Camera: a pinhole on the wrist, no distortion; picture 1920 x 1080 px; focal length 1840.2 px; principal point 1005.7 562.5 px. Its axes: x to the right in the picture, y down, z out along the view. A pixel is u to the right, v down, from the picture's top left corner.
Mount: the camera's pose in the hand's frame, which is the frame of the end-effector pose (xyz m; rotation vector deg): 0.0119 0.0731 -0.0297 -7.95 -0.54 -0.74
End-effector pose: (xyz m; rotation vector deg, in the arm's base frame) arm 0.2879 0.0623 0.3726 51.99 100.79 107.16
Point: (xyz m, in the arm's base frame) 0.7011 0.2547 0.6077
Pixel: 523.0 1043.9
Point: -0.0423 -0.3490 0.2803
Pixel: behind the camera
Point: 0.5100 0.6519 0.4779
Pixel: 1822.7 291.0
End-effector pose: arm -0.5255 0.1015 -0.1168 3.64 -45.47 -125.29
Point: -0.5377 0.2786 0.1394
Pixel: 602.8 160.2
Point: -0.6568 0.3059 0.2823
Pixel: 1090.8 163.1
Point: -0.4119 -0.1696 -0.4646
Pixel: behind the camera
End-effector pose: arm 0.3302 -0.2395 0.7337 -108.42 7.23 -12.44
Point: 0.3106 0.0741 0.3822
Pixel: 507.4 953.3
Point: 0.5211 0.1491 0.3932
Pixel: 1250.9 735.1
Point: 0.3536 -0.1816 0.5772
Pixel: 835.6 1031.2
